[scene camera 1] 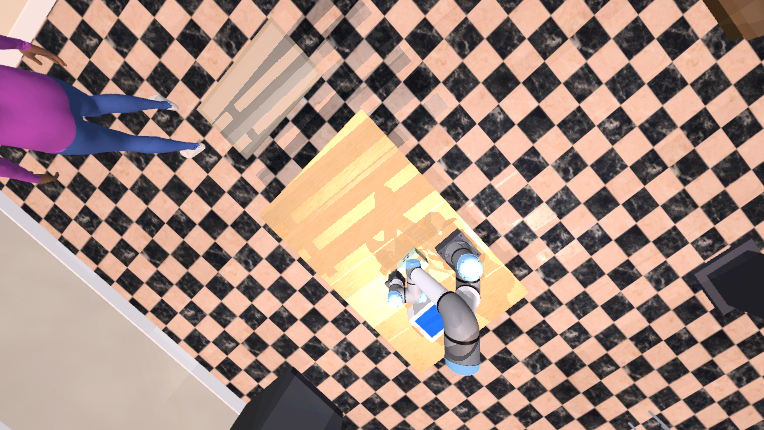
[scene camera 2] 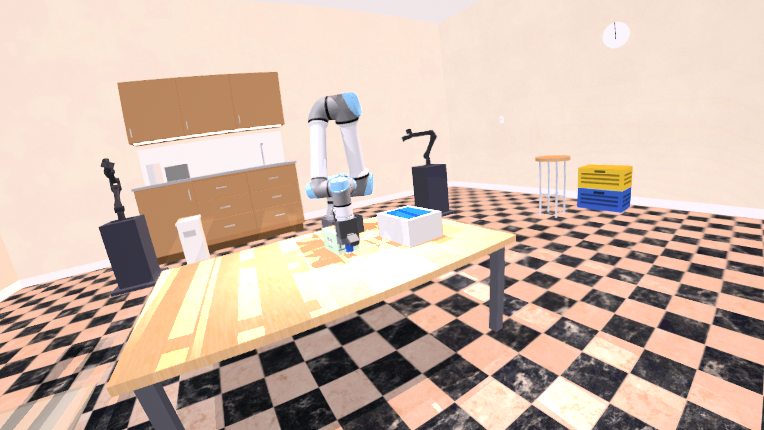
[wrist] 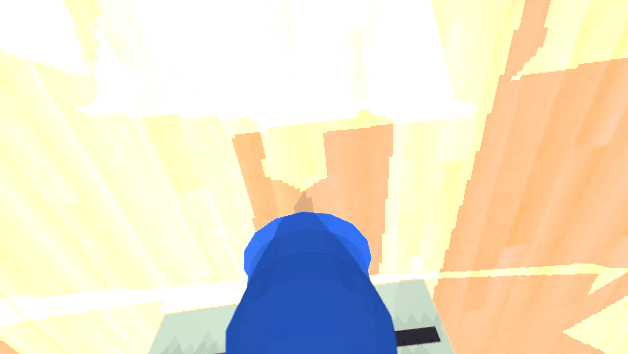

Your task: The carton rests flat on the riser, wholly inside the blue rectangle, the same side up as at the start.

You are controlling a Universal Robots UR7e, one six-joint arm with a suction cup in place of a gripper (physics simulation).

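Where they show: hand at its tool point: (scene camera 2: 350,250) (wrist: 307,264); arm's base at its link origin: (scene camera 1: 457,253).
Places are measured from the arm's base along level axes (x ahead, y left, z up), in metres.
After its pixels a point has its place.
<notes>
The carton (scene camera 1: 412,258) @[x 0.213, y -0.141, z 0.006 m] (scene camera 2: 331,239) @[x 0.271, y -0.148, z -0.029 m] (wrist: 410,303) @[x 0.323, y -0.135, z -0.082 m] is pale green with black marks and lies on the wooden table (scene camera 1: 331,187) @[x 0.313, y -0.752, z -0.092 m] (scene camera 2: 239,299) @[x 0.482, y -0.580, z -0.092 m]. My blue suction cup (scene camera 2: 350,247) (wrist: 307,233) is down close to the table top. In the wrist view its tip reaches past the carton's edge and sits over bare wood, not on the carton's top face. The carton shows no sign of being lifted. The white riser (scene camera 2: 411,230) @[x 0.475, y 0.150, z -0.017 m] (scene camera 1: 414,319) @[x 0.442, y 0.148, z 0.028 m] with the blue rectangle (scene camera 2: 408,212) @[x 0.346, y 0.225, z 0.028 m] (scene camera 1: 429,321) @[x 0.382, y 0.213, z 0.028 m] stands a short way to the right of the carton. The arm partly hides the riser in the overhead view.
A person in purple and blue (scene camera 1: 31,107) stands off the table's far end. Two black pedestals with small arms (scene camera 2: 128,251) (scene camera 2: 430,187) stand behind the table. A white bin (scene camera 2: 192,237), a stool (scene camera 2: 553,158) and stacked crates (scene camera 2: 604,187) stand on the floor.
</notes>
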